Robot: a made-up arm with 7 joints.
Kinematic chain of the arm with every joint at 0, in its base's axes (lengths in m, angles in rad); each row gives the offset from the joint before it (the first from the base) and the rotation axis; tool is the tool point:
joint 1: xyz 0 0 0.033 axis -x
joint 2: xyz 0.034 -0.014 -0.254 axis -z
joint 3: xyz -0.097 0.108 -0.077 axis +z
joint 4: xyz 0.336 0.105 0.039 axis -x
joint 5: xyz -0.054 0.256 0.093 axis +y
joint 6: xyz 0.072 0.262 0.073 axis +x
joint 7: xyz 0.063 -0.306 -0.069 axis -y
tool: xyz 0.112 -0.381 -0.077
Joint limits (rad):
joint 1: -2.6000..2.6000
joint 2: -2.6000..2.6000
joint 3: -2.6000..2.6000
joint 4: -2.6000..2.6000
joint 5: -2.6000..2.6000
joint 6: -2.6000..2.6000
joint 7: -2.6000..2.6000
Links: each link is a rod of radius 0.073 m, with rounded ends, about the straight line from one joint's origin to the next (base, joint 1, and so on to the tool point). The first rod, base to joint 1, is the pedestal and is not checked.
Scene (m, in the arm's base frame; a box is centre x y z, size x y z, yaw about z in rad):
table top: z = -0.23
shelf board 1: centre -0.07 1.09 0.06 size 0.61 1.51 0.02 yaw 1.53
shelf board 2: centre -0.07 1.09 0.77 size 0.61 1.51 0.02 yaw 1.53
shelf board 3: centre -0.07 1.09 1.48 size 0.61 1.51 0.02 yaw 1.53
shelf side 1: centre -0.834 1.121 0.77 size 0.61 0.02 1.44 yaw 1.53
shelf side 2: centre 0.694 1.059 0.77 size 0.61 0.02 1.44 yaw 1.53
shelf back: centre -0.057 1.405 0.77 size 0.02 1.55 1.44 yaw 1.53
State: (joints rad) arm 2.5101 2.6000 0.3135 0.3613 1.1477 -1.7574 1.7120
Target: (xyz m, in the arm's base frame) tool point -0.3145 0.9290 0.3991
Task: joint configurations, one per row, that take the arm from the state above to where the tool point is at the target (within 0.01 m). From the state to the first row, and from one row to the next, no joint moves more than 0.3 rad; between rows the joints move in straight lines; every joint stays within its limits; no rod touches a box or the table.
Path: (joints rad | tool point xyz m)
1: 2.3693 2.5093 0.3194 0.3477 1.1620 -1.5205 1.7026 | 0.1168 0.7429 1.1364
2: 2.2284 2.4187 0.3254 0.3340 1.1763 -1.2836 1.6933 | 0.1079 0.5524 1.1210
3: 2.2878 2.4416 0.2424 0.2167 1.0219 -1.0731 1.7150 | -0.0771 0.6560 0.8721
4: 2.3472 2.4645 0.1595 0.0993 0.8676 -0.8626 1.7367 | -0.2301 0.6406 0.6157
5: 2.4066 2.4874 0.0765 -0.0180 0.7132 -0.6521 1.7584 | -0.3310 0.5253 0.3991
6: 2.5033 2.5437 0.0851 0.0115 0.7550 -0.9367 1.7511 | -0.3343 0.7351 0.3935
7: 2.6000 2.6000 0.0937 0.0410 0.7968 -1.2212 1.7437 | -0.3145 0.9290 0.3991

